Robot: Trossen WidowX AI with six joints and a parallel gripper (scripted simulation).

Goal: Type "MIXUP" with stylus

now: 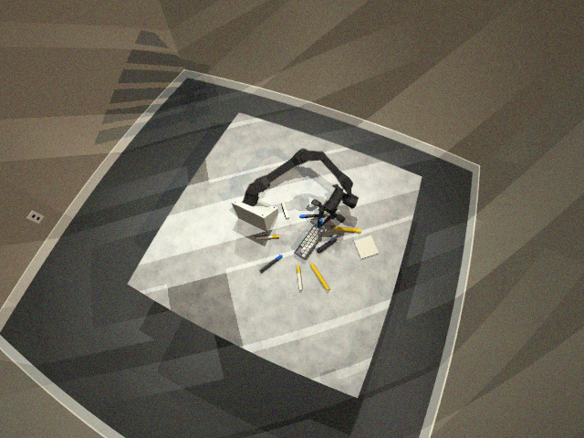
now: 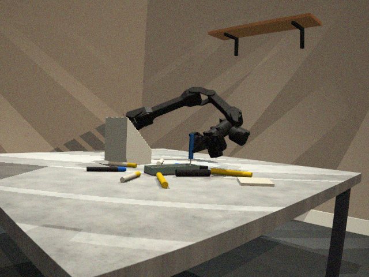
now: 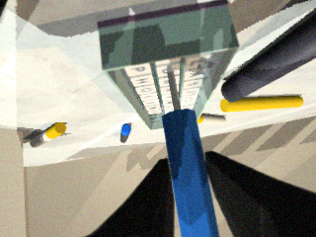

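The black cylinder is 7 cm to the right of my gripper tip, 7 cm ahead of it and 6 cm below it. Also, from my gripper tip: yellow marker 15 cm ahead, 7 cm below, 5 cm to the left; blue stylus 1 cm below; notepad 27 cm ahead, 7 cm below.
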